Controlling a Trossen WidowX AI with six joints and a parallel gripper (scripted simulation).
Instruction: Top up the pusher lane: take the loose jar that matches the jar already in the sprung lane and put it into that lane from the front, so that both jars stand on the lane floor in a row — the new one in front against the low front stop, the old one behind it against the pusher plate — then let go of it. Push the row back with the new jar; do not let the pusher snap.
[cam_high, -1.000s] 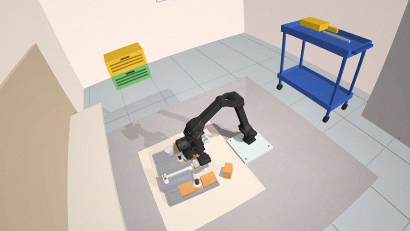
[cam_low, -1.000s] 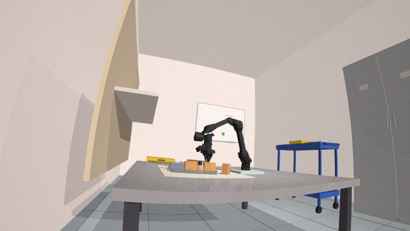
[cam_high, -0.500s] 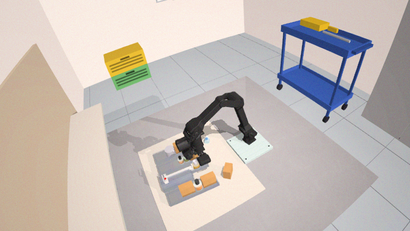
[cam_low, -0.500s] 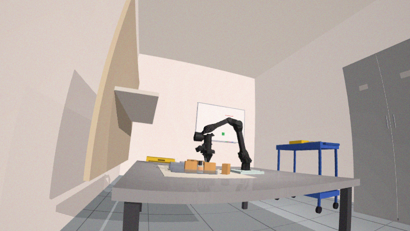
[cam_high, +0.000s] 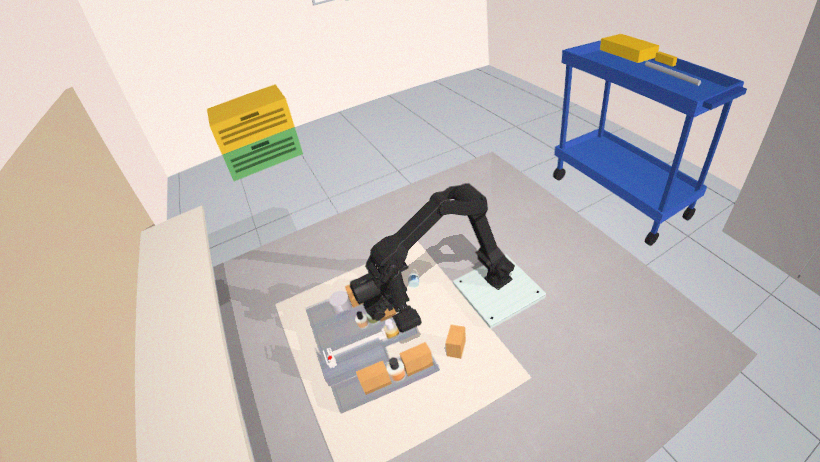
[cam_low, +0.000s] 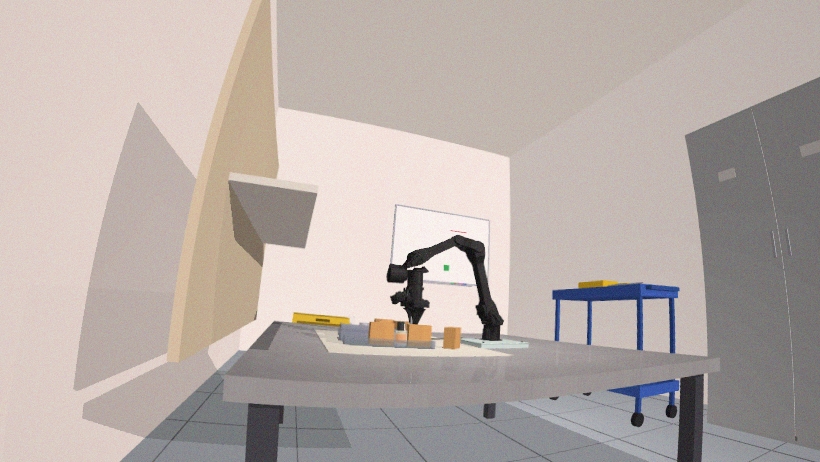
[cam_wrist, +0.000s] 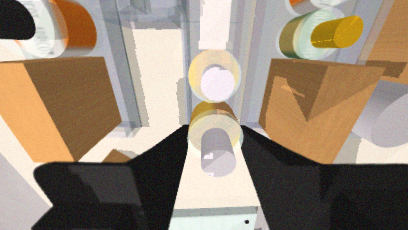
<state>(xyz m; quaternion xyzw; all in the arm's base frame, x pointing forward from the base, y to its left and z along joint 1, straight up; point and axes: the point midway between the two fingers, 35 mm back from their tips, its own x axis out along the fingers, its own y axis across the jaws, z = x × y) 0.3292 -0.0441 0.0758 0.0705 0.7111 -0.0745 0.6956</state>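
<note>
Now: gripper tip 140 mm short of the grey rack and 40 mm above it. Round my gripper tip: small blue-white jar (130 mm behind, 140 mm to the right, 40 mm below); brown box (80 mm behind, 140 mm to the left, 20 mm below); white pusher plate (150 mm ahead, 10 mm below).
</note>
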